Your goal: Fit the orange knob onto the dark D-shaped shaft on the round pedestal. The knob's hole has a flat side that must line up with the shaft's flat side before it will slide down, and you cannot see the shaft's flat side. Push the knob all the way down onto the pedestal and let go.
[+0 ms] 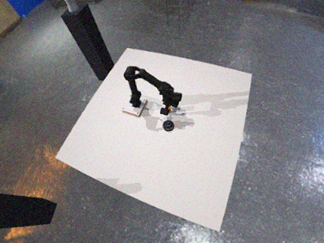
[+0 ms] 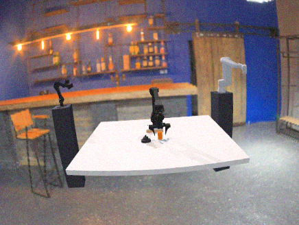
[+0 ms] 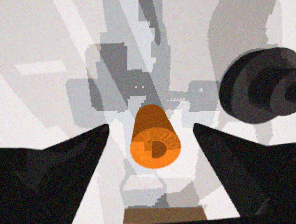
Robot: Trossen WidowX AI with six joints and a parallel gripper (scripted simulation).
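The orange knob lies right at my gripper tip. From my gripper tip the other things lie so: round pedestal 2 cm ahead, 13 cm to the right.
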